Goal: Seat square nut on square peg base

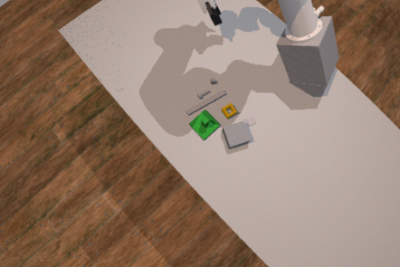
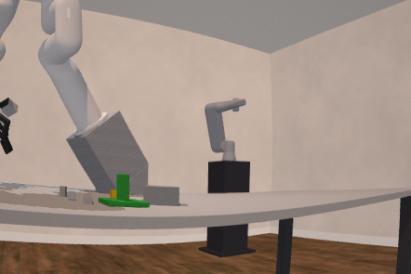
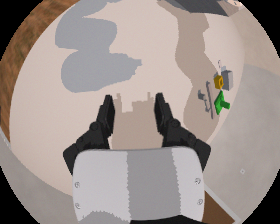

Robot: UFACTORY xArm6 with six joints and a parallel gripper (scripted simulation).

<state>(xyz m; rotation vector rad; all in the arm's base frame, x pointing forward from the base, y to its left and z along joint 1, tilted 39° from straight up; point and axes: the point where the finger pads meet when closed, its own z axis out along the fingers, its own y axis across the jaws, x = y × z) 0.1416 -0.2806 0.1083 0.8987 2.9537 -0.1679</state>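
Now: the grey bar 24 cm ahead of my hand, 22 cm to the left of it and 9 cm below it. Round my hand: grey block 25 cm ahead, 38 cm to the left, 8 cm below.
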